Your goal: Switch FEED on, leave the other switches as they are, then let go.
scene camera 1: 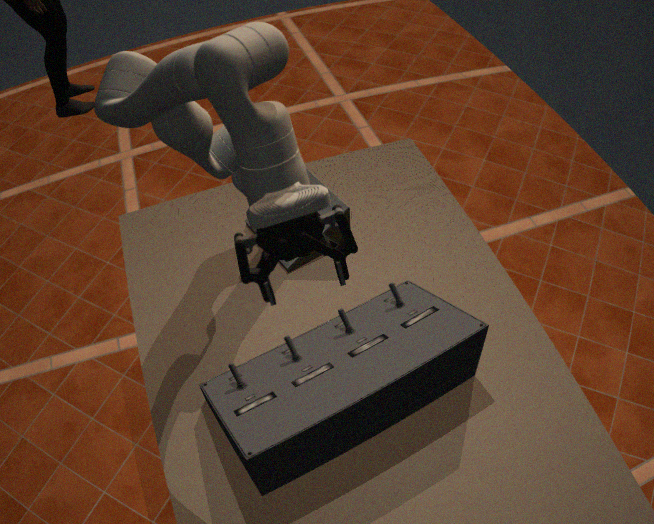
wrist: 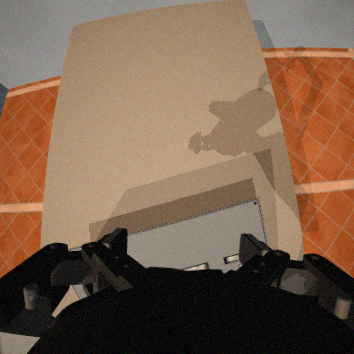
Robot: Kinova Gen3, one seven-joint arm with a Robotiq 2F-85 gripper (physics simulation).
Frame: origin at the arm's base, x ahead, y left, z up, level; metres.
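Seen in the pictures: gripper, fingertip midpoint: (scene camera 1: 307,291) (wrist: 183,243).
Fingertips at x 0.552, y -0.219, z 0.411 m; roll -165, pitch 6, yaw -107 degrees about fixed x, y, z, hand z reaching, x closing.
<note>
Pixels of each thing's top centre, then the offset from my fingertips to it. Level surfaces: height alone.
- leftmost lever, middle of its top: (scene camera 1: 234,369) dx -0.166, dy -0.093, dz -0.343 m
- second lever, middle of its top: (scene camera 1: 290,341) dx -0.168, dy +0.027, dz -0.343 m
- third lever, middle of its top: (scene camera 1: 344,314) dx -0.170, dy +0.147, dz -0.343 m
- rightmost lever, middle of its top: (scene camera 1: 395,287) dx -0.173, dy +0.267, dz -0.343 m
- beige table, its level: dz -0.472 m
A grey switch box (scene camera 1: 327,395) (wrist: 200,240) stands on the table. Four dark lever switches stand in a row along its edge on the arm's side: the leftmost lever (scene camera 1: 236,376), the second lever (scene camera 1: 292,349), the third lever (scene camera 1: 345,322) and the rightmost lever (scene camera 1: 396,295). All four lean about the same way. The labels are too small to read, so I cannot tell which one is FEED. My gripper (scene camera 1: 307,293) (wrist: 183,243) is wide open and empty. It hangs above the arm's side of the box, apart from the levers. No levers show in the wrist view.
The beige table (scene camera 1: 524,414) (wrist: 150,100) carries the box and the arm's base. Pale slotted windows (scene camera 1: 367,345) lie beside the levers on the box top. The arm's shadow falls on the table's left side in the scene view. A dark figure's legs (scene camera 1: 57,60) stand on the tiled floor at the back left.
</note>
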